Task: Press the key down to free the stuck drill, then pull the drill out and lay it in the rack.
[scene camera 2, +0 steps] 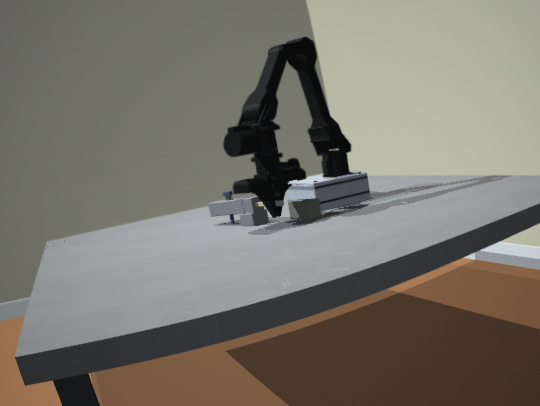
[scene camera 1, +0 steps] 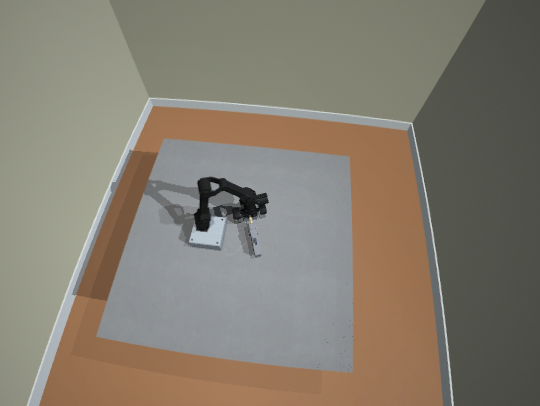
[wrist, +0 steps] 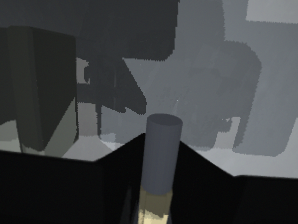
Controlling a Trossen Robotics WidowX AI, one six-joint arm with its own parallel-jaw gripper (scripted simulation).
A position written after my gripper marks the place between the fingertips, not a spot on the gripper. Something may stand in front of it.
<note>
My gripper (scene camera 2: pixel 276 216) holds a drill.
My gripper is seen too in the wrist view (wrist: pixel 157 141).
</note>
